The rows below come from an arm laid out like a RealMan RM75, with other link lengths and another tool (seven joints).
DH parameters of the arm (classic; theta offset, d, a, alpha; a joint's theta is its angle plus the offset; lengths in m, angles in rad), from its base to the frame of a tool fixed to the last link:
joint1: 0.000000 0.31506 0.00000 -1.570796
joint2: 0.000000 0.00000 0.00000 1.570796
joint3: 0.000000 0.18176 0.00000 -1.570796
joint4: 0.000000 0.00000 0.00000 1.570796
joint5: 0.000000 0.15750 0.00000 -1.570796
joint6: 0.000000 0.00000 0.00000 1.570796
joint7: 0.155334 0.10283 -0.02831 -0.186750
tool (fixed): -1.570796 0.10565 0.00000 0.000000
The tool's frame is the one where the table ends.
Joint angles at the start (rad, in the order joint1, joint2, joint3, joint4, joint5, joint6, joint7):
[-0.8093, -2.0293, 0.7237, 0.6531, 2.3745, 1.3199, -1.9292]
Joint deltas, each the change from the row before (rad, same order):
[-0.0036, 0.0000, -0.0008, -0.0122, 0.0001, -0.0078, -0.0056]
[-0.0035, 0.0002, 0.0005, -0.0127, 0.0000, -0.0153, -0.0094]
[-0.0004, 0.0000, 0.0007, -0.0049, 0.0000, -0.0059, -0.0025]
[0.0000, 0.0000, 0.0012, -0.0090, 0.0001, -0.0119, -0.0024]
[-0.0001, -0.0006, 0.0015, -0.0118, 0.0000, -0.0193, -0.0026]
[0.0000, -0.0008, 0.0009, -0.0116, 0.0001, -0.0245, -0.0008]
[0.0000, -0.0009, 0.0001, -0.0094, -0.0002, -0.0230, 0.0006]
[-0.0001, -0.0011, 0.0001, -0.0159, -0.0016, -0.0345, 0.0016]
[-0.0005, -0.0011, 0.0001, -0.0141, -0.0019, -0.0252, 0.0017]
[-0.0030, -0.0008, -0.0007, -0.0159, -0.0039, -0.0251, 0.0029]
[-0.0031, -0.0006, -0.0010, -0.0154, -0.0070, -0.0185, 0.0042]
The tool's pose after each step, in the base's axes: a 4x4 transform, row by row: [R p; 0 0 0 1], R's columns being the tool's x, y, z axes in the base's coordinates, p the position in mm. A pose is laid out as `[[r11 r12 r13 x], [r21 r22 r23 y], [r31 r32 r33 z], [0 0 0 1]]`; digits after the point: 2 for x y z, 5 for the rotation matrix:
[[-0.53229 0.83856 0.11616 -175.98], [0.84225 0.51072 0.17258 303.41], [0.08540 0.18970 -0.97812 36.15], [0 0 0 1]]
[[-0.54471 0.83072 0.11484 -176.45], [0.83394 0.52212 0.17868 304.45], [0.08847 0.19309 -0.97718 34.73], [0 0 0 1]]
[[-0.54913 0.82797 0.11371 -176.98], [0.83091 0.52627 0.18063 304.63], [0.08972 0.19367 -0.97696 34.13], [0 0 0 1]]
[[-0.55614 0.82369 0.11067 -178.34], [0.82581 0.53271 0.18507 305.03], [0.09348 0.19432 -0.97647 33.08], [0 0 0 1]]
[[-0.56505 0.81826 0.10567 -180.27], [0.81879 0.54039 0.19382 306.15], [0.10150 0.19604 -0.97533 31.66], [0 0 0 1]]
[[-0.57297 0.81363 0.09852 -182.69], [0.81148 0.54634 0.20739 308.24], [0.11491 0.19877 -0.97329 30.50], [0 0 0 1]]
[[-0.57877 0.81030 0.09186 -184.84], [0.80526 0.55008 0.22130 310.52], [0.12879 0.20205 -0.97087 29.70], [0 0 0 1]]
[[-0.58771 0.80484 0.08260 -188.05], [0.79537 0.55603 0.24129 313.66], [0.14828 0.20751 -0.96693 28.37], [0 0 0 1]]
[[-0.59477 0.80024 0.07663 -190.30], [0.78777 0.56118 0.25395 315.46], [0.16022 0.21141 -0.96418 26.93], [0 0 0 1]]
[[-0.60047 0.79631 0.07298 -191.60], [0.78119 0.56466 0.26628 317.59], [0.17083 0.21691 -0.96113 25.38], [0 0 0 1]]
[[-0.60533 0.79250 0.07422 -191.82], [0.77642 0.56735 0.27437 318.90], [0.17533 0.22371 -0.95876 23.68], [0 0 0 1]]

